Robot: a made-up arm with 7 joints.
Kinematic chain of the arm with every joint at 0, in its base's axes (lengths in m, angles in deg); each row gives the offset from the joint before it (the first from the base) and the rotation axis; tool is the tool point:
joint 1: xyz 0 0 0 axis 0 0.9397 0.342
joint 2: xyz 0 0 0 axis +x
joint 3: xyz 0 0 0 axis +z
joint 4: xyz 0.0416 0 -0.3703 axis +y
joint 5: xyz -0.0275 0 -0.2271 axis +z
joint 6: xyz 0 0 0 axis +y
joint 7: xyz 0 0 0 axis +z
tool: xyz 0 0 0
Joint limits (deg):
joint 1: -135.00..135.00
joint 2: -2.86..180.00
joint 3: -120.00..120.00
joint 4: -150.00..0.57
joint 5: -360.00..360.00
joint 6: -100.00..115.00
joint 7: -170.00..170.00
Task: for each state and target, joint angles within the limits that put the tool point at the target. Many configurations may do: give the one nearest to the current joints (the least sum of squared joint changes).
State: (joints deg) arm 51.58 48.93 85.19 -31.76 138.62 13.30 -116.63
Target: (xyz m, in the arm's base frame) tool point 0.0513 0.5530 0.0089
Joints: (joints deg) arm 22.35 73.56 58.77 -59.82 138.62 13.30 -116.63
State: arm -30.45 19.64 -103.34 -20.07 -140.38 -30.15 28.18
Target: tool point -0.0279 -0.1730 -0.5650
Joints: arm -0.54 -2.86 -102.58 -34.70 -140.38 -30.15 28.18
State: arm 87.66 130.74 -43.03 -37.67 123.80 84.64 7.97
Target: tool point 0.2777 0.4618 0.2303
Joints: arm 57.54 150.77 -53.27 -40.07 123.80 84.64 7.97
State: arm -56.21 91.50 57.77 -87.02 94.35 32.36 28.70
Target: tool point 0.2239 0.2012 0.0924
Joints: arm -36.64 55.99 29.68 -135.99 94.35 32.36 28.70
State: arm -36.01 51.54 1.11 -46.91 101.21 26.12 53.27
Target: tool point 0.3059 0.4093 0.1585
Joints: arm -41.49 77.86 16.02 -69.43 101.21 26.12 53.27
